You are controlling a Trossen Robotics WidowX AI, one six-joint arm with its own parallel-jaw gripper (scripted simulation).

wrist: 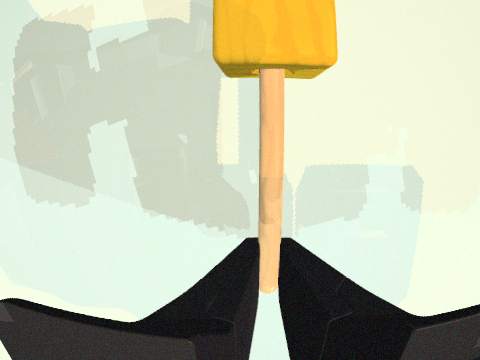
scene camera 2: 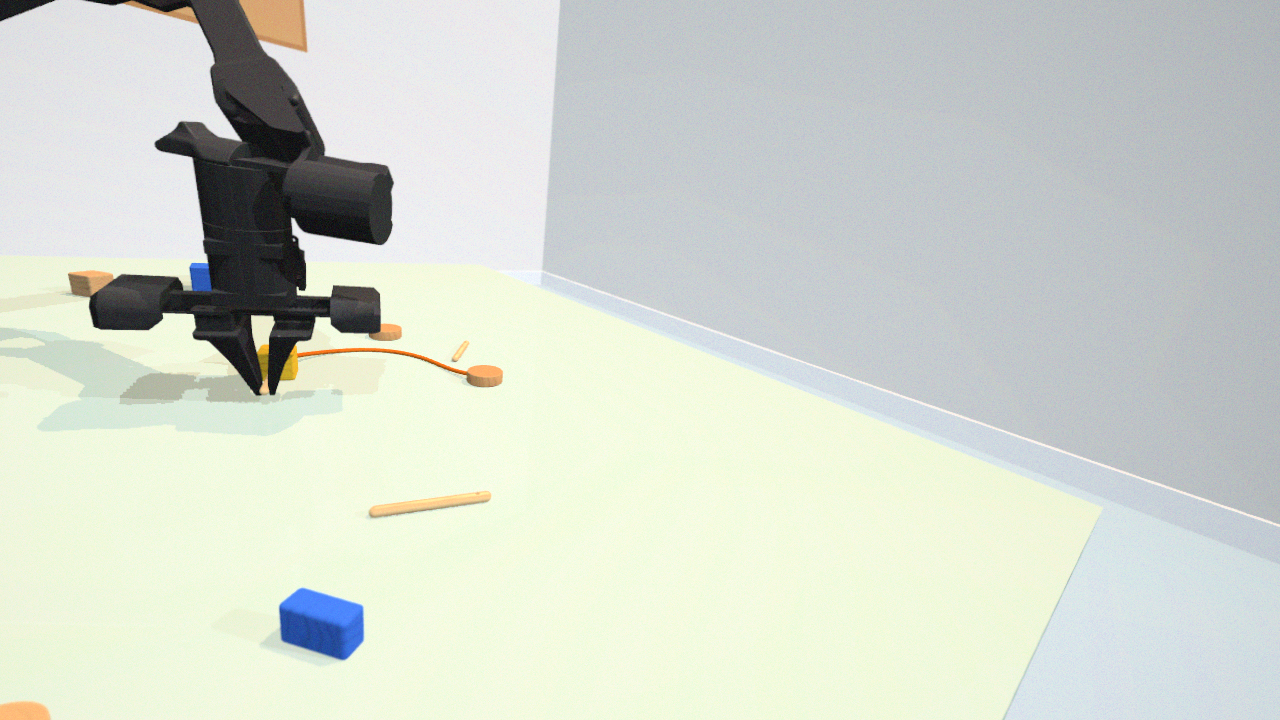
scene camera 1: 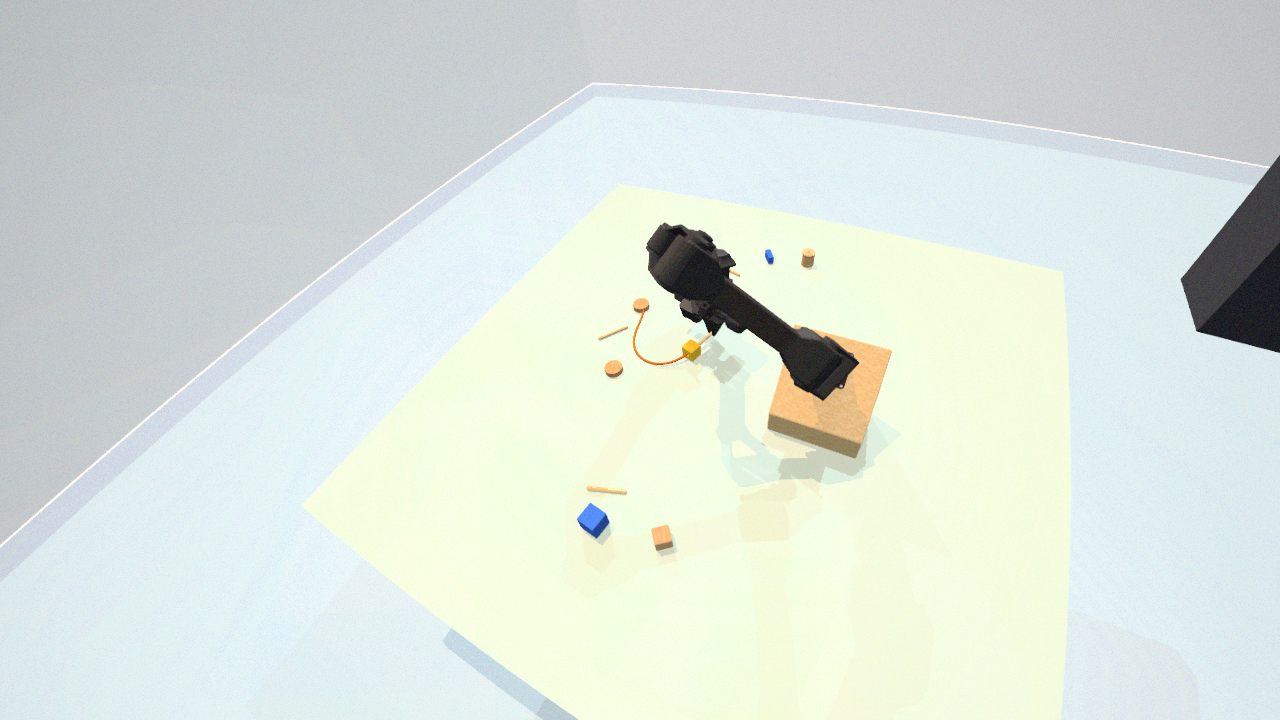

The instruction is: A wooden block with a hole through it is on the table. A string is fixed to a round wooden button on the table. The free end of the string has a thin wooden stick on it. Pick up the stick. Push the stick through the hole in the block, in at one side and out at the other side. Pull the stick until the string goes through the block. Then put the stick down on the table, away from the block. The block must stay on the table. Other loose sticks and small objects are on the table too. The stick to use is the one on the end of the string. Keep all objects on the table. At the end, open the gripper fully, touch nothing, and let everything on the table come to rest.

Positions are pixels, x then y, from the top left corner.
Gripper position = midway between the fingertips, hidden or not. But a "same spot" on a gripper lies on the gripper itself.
Labels:
My gripper shows in the wrist view, in scene camera 2 and in scene camera 1 (712, 334). The same spot on my gripper: (wrist: 220, 309) is (scene camera 2: 253, 340).

